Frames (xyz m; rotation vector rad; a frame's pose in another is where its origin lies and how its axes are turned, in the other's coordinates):
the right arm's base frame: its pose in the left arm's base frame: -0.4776 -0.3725 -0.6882 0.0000 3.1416 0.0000
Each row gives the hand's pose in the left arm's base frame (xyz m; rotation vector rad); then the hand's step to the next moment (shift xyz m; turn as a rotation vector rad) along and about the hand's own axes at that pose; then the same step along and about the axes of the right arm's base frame.
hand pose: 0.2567 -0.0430 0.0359 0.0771 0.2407 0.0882
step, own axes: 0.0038 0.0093 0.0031 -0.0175 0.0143 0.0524
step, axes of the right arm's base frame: -0.0037 0.0094 -0.0029 0.0054 0.0091 -0.0561
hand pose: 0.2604 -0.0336 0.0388 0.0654 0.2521 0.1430
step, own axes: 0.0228 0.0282 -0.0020 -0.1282 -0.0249 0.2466
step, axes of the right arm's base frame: -0.0176 0.0313 0.0052 0.0572 -0.0552 -0.2675
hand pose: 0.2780 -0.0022 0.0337 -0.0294 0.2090 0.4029
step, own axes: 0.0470 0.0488 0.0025 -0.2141 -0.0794 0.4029
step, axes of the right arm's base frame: -0.0236 0.0632 0.0067 0.0823 -0.1276 -0.4375
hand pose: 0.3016 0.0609 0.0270 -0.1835 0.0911 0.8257
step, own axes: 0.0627 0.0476 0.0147 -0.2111 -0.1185 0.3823
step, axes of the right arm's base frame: -0.0074 0.0797 0.0011 0.0516 -0.1554 -0.4218
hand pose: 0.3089 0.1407 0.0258 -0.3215 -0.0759 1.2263
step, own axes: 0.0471 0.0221 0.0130 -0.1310 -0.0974 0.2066
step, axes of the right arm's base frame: 0.0070 0.0532 -0.0007 0.0033 -0.1097 -0.2393
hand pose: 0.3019 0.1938 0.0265 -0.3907 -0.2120 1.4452
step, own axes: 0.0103 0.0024 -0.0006 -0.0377 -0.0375 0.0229
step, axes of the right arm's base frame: 0.0007 0.0103 0.0024 -0.0214 -0.0371 -0.0389
